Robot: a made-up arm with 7 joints. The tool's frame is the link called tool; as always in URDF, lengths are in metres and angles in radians.
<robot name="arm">
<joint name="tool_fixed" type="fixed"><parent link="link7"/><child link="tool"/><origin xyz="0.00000 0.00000 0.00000" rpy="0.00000 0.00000 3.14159"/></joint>
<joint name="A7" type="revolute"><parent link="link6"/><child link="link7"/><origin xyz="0.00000 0.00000 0.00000" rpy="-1.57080 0.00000 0.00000"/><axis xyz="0 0 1"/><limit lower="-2.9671" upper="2.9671"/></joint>
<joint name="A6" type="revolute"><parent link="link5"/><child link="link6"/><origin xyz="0.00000 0.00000 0.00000" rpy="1.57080 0.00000 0.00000"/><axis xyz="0 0 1"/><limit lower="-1.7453" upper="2.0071"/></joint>
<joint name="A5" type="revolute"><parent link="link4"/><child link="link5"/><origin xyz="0.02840 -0.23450 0.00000" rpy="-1.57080 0.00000 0.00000"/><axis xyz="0 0 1"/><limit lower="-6.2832" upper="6.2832"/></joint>
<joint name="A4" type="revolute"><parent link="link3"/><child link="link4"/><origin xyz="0.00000 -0.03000 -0.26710" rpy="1.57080 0.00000 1.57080"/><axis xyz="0 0 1"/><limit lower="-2.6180" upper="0.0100"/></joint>
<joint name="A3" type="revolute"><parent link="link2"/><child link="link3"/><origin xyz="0.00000 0.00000 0.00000" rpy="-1.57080 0.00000 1.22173"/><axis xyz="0 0 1"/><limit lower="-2.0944" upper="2.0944"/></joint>
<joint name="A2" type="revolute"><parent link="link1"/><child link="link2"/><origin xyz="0.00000 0.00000 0.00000" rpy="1.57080 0.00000 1.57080"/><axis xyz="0 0 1"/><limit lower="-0.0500" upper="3.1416"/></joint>
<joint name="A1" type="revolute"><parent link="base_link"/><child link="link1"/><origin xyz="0.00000 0.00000 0.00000" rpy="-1.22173 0.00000 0.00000"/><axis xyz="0 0 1"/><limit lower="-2.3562" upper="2.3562"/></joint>
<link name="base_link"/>
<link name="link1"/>
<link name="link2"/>
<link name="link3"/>
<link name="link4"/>
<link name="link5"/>
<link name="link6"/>
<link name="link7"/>
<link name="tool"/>
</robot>
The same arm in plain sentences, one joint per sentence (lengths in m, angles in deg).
The arm has seven revolute joints in a row. What follows holds with every joint at zero, and every direction is one of the base frame's.
The first joint sits at the same point as the base frame's origin and turns about the direction (0, 0.9397, 0.342), from -135.00 to 135.00 deg.
The second joint sits at the same point as the first joint and turns about +x, from -2.86 to 180.00 deg.
The third joint sits at the same point as the second joint and turns about +z, from -120.00 to 120.00 deg.
The fourth joint sits 0.0300 m along +x and 0.2671 m along -z from the third joint and turns about +y, from -150.00 to 0.57 deg.
The fifth joint sits 0.0284 m along -x and 0.2345 m along -z from the fourth joint and turns about +z, from -360.00 to 360.00 deg.
The sixth joint sits at the same point as the fifth joint and turns about +y, from -100.00 to 115.00 deg.
The seventh joint sits at the same point as the sixth joint and turns about +z, from -170.00 to 170.00 deg.
The tool frame, which is the frame that the pose is given for, sits at the same point as the seventh joint; its axes are the base frame's turned by roll 0.00, pitch 0.00 and yaw 0.00 deg (as in URDF: about the fixed x, then y, then z).

